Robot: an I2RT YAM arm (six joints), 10 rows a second.
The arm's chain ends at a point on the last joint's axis. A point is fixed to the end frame.
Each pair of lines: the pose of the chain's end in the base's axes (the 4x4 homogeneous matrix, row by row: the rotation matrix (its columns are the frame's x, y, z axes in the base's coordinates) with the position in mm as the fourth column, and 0 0 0 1 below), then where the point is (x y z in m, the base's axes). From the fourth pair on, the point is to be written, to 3 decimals.
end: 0.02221, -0.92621, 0.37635, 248.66; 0.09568, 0.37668, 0.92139, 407.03; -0.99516, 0.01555, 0.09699, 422.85; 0, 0, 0, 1
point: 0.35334 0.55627 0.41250
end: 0.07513, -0.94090, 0.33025, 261.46; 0.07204, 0.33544, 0.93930, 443.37; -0.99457, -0.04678, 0.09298, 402.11; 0, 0, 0, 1
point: 0.36005 0.59681 0.39362
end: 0.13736, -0.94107, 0.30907, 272.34; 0.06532, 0.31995, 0.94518, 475.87; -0.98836, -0.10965, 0.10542, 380.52; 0, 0, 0, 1
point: 0.36889 0.63080 0.37696
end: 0.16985, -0.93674, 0.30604, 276.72; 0.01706, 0.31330, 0.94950, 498.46; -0.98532, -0.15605, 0.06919, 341.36; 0, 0, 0, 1
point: 0.373 0.653 0.333
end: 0.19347, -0.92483, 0.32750, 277.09; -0.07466, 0.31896, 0.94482, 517.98; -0.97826, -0.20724, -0.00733, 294.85; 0, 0, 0, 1
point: 0.378 0.669 0.276
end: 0.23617, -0.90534, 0.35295, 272.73; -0.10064, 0.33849, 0.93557, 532.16; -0.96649, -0.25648, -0.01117, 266.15; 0, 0, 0, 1
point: 0.378 0.680 0.249
